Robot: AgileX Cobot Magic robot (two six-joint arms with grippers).
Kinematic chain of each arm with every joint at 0, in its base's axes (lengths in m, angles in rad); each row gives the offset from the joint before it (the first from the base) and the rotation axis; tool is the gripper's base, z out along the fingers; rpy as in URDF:
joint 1: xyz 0 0 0.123 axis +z
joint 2: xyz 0 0 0 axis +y
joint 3: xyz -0.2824 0 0.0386 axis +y
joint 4: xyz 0.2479 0 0.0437 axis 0.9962 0 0.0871
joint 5: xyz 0 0 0 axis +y
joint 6: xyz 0.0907 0 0.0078 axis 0.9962 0 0.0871
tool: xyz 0 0 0 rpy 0 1.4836 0
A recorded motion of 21 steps. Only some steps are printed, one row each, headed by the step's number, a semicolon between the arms.
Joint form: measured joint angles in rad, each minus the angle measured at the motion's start. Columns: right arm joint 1, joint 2, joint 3, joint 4, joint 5, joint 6; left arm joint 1, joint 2, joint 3, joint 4, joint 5, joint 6.
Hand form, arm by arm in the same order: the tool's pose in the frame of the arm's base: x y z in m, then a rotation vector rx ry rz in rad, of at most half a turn. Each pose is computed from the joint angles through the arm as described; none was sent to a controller.
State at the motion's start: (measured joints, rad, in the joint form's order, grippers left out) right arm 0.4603 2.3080 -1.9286 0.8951 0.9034 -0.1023; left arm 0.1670 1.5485 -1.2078 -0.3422 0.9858 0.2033
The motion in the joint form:
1: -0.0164 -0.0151 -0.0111 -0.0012 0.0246 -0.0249; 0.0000 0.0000 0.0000 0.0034 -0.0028 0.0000
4: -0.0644 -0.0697 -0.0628 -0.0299 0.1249 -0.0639; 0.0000 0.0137 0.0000 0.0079 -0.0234 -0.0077
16: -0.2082 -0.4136 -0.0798 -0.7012 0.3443 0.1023; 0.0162 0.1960 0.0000 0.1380 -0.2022 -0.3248
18: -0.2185 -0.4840 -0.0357 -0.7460 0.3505 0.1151; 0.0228 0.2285 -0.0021 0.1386 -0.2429 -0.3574
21: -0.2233 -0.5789 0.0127 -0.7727 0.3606 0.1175; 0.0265 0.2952 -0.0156 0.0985 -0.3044 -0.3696
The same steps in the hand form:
1: 0.4306 0.2677 0.2063 -0.1989 2.6619 1.2085; 0.3112 0.0269 0.2827 -0.1439 2.7354 -0.3404
4: 0.4333 0.2455 0.2453 -0.3164 2.6095 1.1962; 0.3150 0.0282 0.2788 -0.1590 2.7309 -0.3314
16: 0.3957 0.1191 0.3728 -0.3141 2.6070 0.3504; 0.3493 0.0514 0.2206 -0.5889 2.7291 -0.2213
18: 0.3797 0.1069 0.3877 -0.2888 2.5904 0.2926; 0.3556 0.0556 0.2107 -0.6481 2.7074 -0.2200
21: 0.3550 0.0967 0.4092 -0.2817 2.5541 0.2596; 0.3686 0.0581 0.1921 -0.7156 2.6800 -0.2538

